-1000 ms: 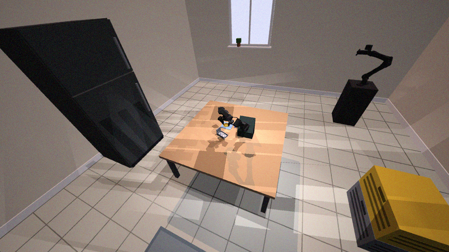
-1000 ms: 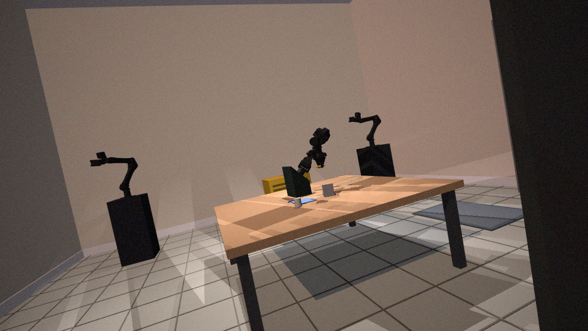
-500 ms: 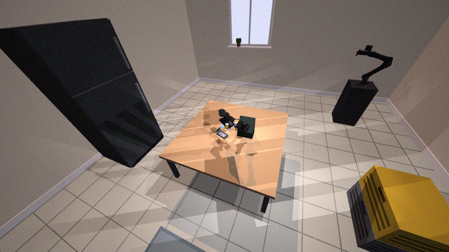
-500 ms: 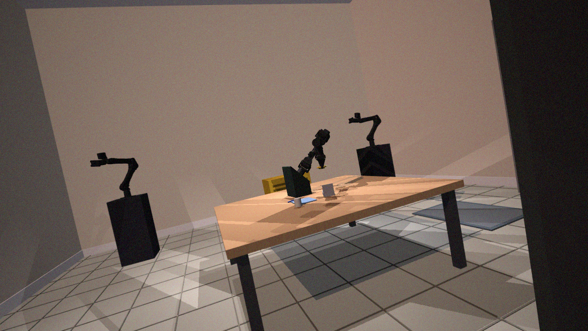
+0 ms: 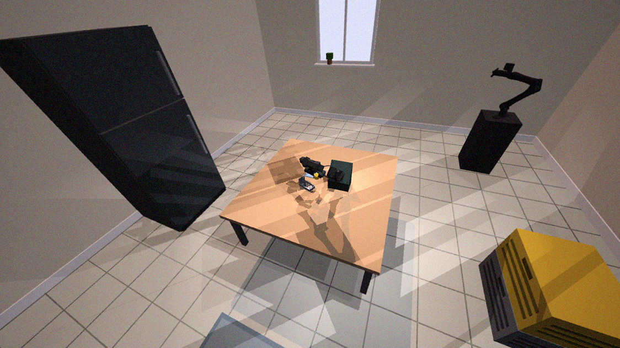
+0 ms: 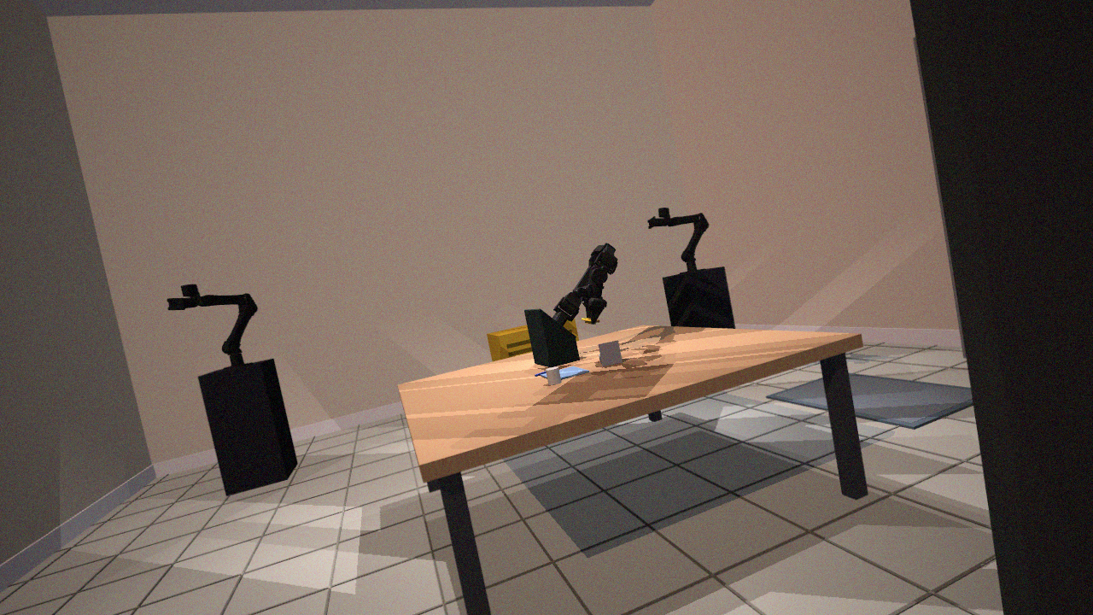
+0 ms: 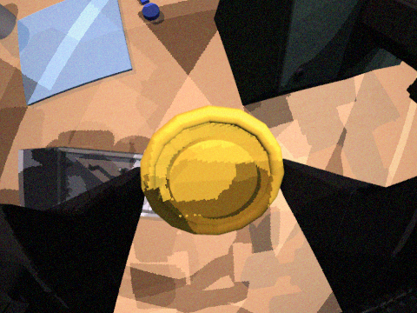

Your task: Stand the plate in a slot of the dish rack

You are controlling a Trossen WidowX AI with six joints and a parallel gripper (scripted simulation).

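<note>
Now: gripper tip 11 cm short of the grey dish rack, 1 cm to the right of it and 12 cm above it. The rest, counted from my gripper tip: blue mat 13 cm ahead, 18 cm to the right, 14 cm below; then yellow plate 1 cm above.
</note>
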